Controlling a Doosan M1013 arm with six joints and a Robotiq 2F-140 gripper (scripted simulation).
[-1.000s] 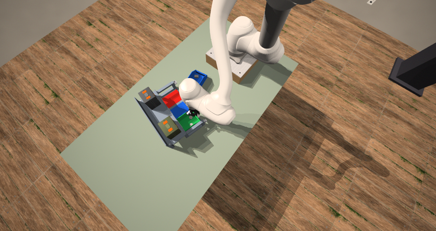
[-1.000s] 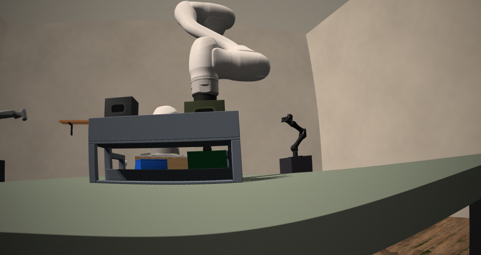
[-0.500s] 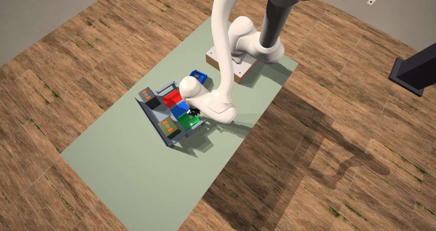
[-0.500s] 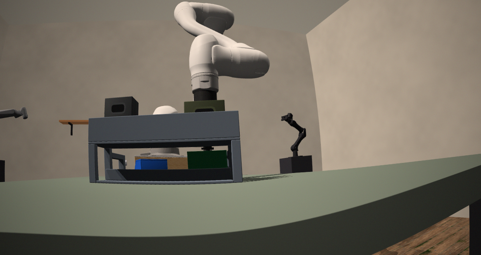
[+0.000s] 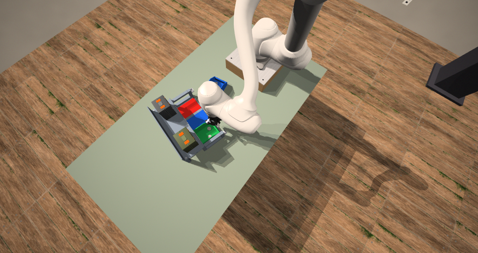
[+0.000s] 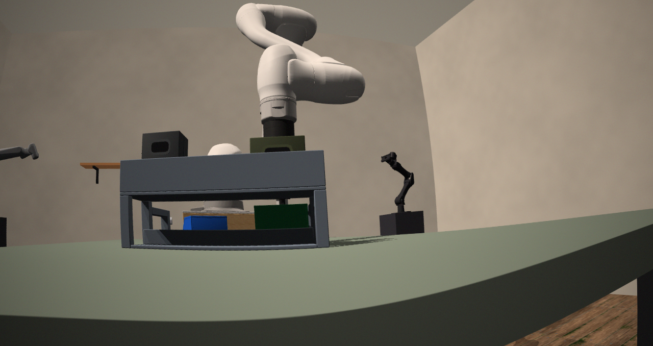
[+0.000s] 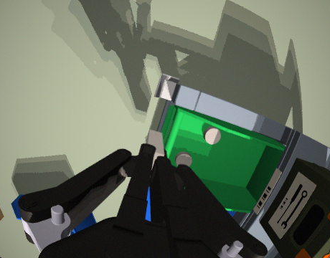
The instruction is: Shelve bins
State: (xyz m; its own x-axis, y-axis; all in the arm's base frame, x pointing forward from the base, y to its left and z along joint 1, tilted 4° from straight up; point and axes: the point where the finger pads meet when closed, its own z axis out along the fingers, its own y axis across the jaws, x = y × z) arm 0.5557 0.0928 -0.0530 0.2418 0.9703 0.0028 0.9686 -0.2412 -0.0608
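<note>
Right now the blue bin is 19 cm behind my hand, 19 cm to the right of it and 4 cm below it. Also, from my hand: black box (13 cm ahead, 27 cm to the right, 9 cm above); then olive box (19 cm ahead, 5 cm to the right, 8 cm above); then green bin (10 cm ahead, 3 cm to the right, 3 cm below).
</note>
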